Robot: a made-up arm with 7 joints. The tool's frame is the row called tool.
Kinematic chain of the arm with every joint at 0, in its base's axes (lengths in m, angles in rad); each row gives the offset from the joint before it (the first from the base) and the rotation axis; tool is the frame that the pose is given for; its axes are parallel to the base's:
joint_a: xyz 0 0 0.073 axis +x
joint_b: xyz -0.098 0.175 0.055 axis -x
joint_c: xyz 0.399 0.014 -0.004 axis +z
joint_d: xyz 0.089 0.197 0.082 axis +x
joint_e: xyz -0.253 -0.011 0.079 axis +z
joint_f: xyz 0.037 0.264 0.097 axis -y
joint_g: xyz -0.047 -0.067 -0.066 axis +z
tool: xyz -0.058 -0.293 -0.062
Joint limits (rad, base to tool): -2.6..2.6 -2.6..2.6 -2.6..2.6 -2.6..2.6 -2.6..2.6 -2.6..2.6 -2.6..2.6
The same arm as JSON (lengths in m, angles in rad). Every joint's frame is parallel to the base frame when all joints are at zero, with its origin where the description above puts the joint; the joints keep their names.
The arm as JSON. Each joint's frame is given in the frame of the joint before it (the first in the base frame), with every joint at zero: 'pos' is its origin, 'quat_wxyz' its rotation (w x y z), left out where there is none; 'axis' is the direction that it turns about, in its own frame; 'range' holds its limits. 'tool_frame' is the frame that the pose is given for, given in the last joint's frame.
{"length_unit": "m", "angle_unit": "rad", "joints": [
  {"joint": "joint_a", "pos": [0.0, 0.0, 0.073], "axis": [1.0, 0.0, 0.0], "range": [-2.6, 2.6]},
  {"joint": "joint_b", "pos": [-0.098, 0.175, 0.055], "axis": [-1.0, 0.0, 0.0], "range": [-2.6, 2.6]},
  {"joint": "joint_c", "pos": [0.399, 0.014, -0.004], "axis": [0.0, 0.0, 1.0], "range": [-2.6, 2.6]},
  {"joint": "joint_d", "pos": [0.089, 0.197, 0.082], "axis": [1.0, 0.0, 0.0], "range": [-2.6, 2.6]},
  {"joint": "joint_e", "pos": [-0.253, -0.011, 0.079], "axis": [0.0, 0.0, 1.0], "range": [-2.6, 2.6]},
  {"joint": "joint_f", "pos": [0.037, 0.264, 0.097], "axis": [0.0, -1.0, 0.0], "range": [-2.6, 2.6]},
  {"joint": "joint_g", "pos": [-0.047, -0.067, -0.066], "axis": [0.0, 0.0, 1.0], "range": [-2.6, 2.6]}
], "tool_frame": {"pos": [-0.058, -0.293, -0.062]}}

